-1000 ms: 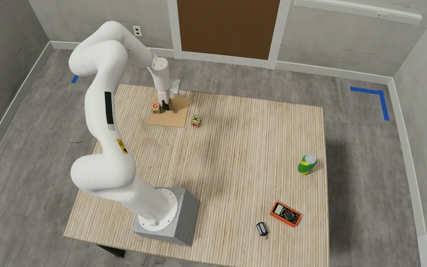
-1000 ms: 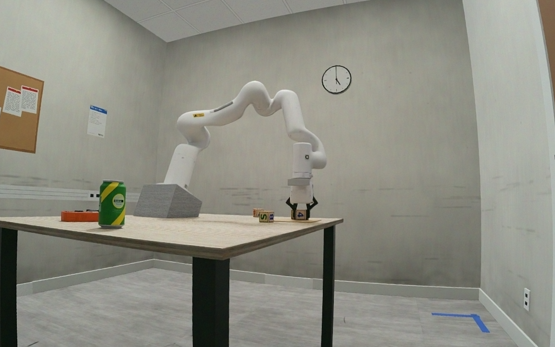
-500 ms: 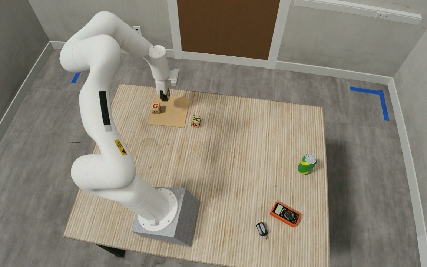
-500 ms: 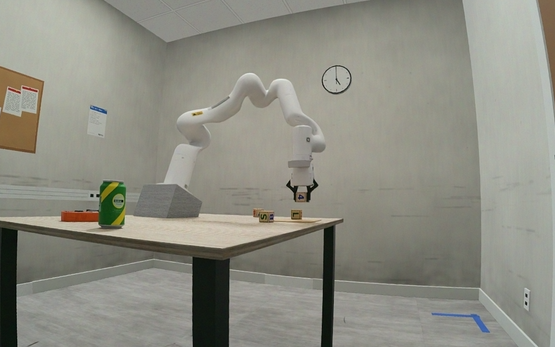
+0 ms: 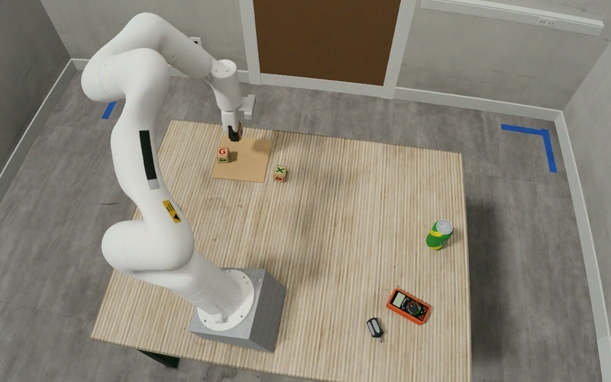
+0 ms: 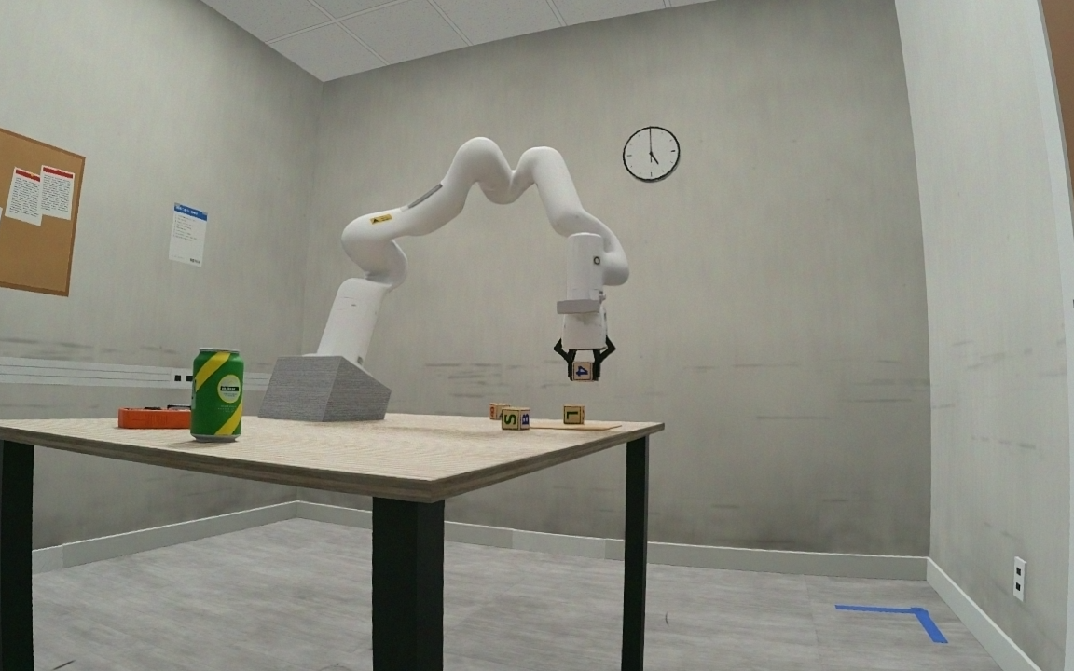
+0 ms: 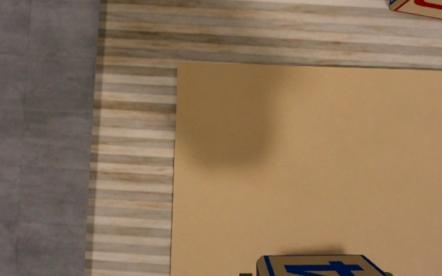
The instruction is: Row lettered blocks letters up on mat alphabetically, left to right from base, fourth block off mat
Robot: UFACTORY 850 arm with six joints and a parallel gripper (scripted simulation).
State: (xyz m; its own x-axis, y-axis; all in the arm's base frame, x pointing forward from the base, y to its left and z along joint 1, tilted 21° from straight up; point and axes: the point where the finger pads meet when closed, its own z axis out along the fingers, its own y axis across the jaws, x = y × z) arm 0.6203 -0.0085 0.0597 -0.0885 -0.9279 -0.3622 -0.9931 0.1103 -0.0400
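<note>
Right now the tan mat is 30 mm behind my hand, 10 mm to the right of it and 120 mm below it. Round my hand: G block: 30 mm behind, 60 mm to the left, 100 mm below; then Q block: right at my hand; then X block: 120 mm behind, 160 mm to the right, 100 mm below.
</note>
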